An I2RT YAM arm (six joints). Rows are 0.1 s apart.
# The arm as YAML. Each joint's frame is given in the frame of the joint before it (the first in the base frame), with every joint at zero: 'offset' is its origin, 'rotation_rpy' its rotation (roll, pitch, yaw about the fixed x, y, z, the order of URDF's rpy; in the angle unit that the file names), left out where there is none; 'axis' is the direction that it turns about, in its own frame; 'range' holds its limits. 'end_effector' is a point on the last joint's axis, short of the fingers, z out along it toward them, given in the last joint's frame.
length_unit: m
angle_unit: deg
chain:
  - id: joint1
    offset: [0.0, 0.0, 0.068]
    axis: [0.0, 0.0, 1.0]
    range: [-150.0, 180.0]
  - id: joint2
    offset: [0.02, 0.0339, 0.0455]
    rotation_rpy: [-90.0, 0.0, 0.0]
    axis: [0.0, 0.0, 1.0]
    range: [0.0, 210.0]
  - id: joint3
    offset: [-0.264, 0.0, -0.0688]
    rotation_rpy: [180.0, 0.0, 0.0]
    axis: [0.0, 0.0, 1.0]
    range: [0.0, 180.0]
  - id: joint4
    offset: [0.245, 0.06, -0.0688]
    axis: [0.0, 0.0, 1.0]
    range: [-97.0, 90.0]
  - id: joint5
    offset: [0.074, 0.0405, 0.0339]
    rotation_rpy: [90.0, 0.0, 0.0]
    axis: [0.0, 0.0, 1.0]
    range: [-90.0, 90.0]
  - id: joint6
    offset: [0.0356, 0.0, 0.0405]
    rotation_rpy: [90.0, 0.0, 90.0]
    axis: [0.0, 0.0, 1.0]
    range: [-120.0, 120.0]
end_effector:
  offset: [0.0, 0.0, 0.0]
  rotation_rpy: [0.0, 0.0, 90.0]
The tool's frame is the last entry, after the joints.
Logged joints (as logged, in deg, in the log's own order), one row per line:
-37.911 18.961 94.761 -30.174 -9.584 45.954
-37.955 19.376 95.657 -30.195 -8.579 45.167
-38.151 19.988 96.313 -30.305 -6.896 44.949
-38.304 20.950 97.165 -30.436 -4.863 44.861
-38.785 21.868 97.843 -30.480 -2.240 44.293
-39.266 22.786 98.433 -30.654 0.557 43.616
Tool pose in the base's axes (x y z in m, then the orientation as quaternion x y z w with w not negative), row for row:
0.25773 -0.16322 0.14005 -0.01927 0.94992 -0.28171 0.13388
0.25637 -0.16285 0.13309 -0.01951 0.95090 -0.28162 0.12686
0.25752 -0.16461 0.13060 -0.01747 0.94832 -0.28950 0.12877
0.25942 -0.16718 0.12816 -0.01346 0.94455 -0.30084 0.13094
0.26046 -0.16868 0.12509 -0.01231 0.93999 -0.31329 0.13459
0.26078 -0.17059 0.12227 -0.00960 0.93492 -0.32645 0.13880
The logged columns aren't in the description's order. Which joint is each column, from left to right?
Columns, left to right: joint6, joint5, joint2, joint1, joint4, joint3.
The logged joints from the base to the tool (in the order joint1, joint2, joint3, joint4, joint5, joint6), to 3 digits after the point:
-30.174 94.761 45.954 -9.584 18.961 -37.911
-30.195 95.657 45.167 -8.579 19.376 -37.955
-30.305 96.313 44.949 -6.896 19.988 -38.151
-30.436 97.165 44.861 -4.863 20.950 -38.304
-30.480 97.843 44.293 -2.240 21.868 -38.785
-30.654 98.433 43.616 0.557 22.786 -39.266

